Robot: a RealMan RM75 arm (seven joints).
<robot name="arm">
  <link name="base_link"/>
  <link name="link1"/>
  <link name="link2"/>
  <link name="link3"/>
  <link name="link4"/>
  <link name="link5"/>
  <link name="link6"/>
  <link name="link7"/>
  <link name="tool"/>
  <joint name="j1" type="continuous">
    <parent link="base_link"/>
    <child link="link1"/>
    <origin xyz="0 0 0.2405"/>
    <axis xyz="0 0 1"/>
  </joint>
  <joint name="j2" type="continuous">
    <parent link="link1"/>
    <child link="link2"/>
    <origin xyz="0 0 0" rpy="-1.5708 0 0"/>
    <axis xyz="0 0 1"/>
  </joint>
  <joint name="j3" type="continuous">
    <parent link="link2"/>
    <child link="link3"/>
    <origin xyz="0 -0.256 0" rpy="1.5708 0 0"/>
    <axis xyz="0 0 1"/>
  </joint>
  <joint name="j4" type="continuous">
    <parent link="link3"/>
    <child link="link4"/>
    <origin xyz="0 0 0" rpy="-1.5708 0 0"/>
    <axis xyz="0 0 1"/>
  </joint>
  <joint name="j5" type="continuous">
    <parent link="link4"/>
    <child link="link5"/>
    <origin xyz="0 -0.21 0" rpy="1.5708 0 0"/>
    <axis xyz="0 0 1"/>
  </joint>
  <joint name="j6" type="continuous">
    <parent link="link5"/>
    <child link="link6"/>
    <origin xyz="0 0 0" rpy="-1.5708 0 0"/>
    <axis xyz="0 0 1"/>
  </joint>
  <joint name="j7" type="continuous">
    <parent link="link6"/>
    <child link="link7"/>
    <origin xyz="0 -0.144 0" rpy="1.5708 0 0"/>
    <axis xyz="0 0 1"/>
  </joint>
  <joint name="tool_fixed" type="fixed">
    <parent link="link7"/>
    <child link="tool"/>
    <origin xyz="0 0 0"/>
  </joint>
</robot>
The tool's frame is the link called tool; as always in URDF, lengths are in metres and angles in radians. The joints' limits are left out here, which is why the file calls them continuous.
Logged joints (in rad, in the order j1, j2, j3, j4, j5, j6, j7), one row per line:
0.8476, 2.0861, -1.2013, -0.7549, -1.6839, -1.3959, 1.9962
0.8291, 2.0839, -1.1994, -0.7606, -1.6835, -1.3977, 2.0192
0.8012, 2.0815, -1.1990, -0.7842, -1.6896, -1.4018, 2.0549
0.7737, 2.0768, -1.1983, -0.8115, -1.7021, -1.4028, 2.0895
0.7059, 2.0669, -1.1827, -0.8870, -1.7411, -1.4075, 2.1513
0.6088, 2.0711, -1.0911, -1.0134, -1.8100, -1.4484, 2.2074
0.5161, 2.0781, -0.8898, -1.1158, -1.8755, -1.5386, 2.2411
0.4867, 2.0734, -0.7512, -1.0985, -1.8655, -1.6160, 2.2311
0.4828, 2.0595, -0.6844, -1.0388, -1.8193, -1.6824, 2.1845
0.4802, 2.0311, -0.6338, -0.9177, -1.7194, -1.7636, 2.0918
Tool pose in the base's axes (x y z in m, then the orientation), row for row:
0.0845, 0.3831, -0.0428, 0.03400, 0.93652, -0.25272, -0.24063
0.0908, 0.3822, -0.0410, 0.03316, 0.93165, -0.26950, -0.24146
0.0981, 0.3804, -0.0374, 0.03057, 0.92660, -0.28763, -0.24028
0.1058, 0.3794, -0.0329, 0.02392, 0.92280, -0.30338, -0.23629
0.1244, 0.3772, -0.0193, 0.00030, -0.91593, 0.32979, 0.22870
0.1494, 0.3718, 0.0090, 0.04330, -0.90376, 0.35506, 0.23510
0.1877, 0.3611, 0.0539, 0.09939, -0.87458, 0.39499, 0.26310
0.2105, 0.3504, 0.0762, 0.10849, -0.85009, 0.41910, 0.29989
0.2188, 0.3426, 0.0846, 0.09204, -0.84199, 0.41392, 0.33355
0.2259, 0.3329, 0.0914, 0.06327, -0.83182, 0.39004, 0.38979
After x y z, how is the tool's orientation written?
As a quaternion, w x y z.
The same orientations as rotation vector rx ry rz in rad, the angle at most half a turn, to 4 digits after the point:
2.8801, -0.7772, -0.7400
2.8666, -0.8292, -0.7430
2.8557, -0.8864, -0.7405
2.8557, -0.9388, -0.7312
-2.8769, 1.0359, 0.7183
-2.7636, 1.0857, 0.7189
-2.5862, 1.1680, 0.7780
-2.5006, 1.2328, 0.8821
-2.5006, 1.2293, 0.9906
-2.5130, 1.1783, 1.1776

